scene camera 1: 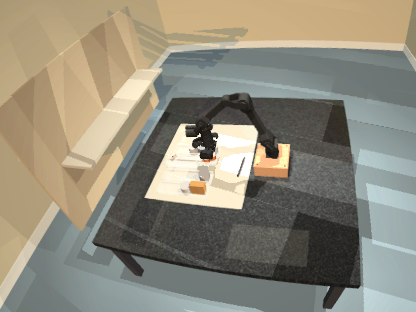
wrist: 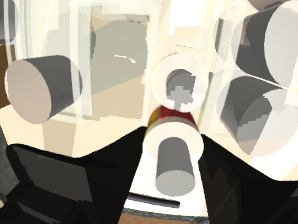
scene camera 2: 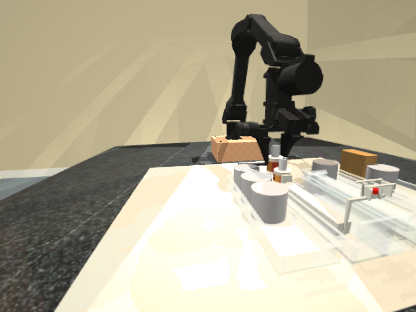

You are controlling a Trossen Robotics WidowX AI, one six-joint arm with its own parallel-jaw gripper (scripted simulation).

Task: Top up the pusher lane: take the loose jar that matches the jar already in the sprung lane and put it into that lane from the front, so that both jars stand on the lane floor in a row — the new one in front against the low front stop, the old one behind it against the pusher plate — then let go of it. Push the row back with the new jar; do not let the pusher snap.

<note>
The pictures show: my gripper and a box.
My gripper also shows in the wrist view.
</note>
